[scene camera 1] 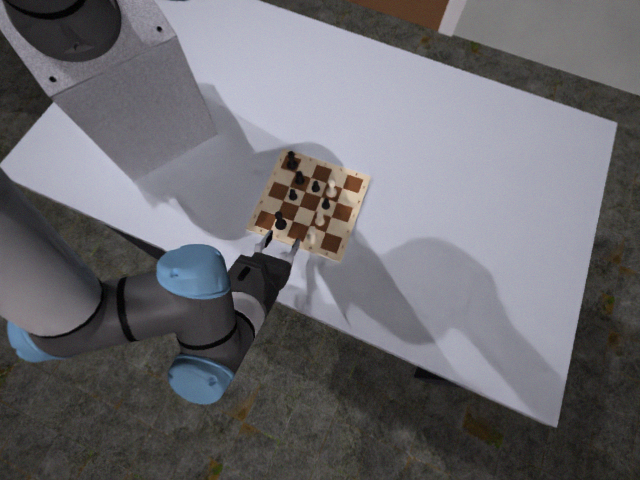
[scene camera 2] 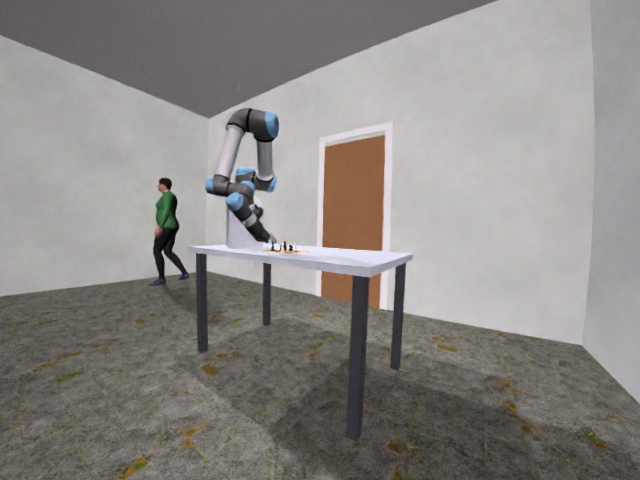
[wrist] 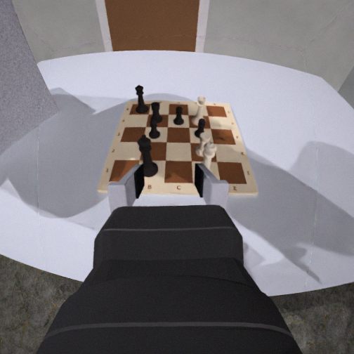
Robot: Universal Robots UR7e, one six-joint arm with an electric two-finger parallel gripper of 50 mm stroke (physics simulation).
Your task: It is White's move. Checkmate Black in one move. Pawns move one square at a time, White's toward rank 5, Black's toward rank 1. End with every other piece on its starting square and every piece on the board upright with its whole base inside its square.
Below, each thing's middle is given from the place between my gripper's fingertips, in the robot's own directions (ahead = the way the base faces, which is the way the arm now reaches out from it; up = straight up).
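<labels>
You'll find the chessboard (scene camera 1: pixel 300 214) 120 mm to the left of my hand, 10 mm ahead of it and 60 mm below it.
</labels>
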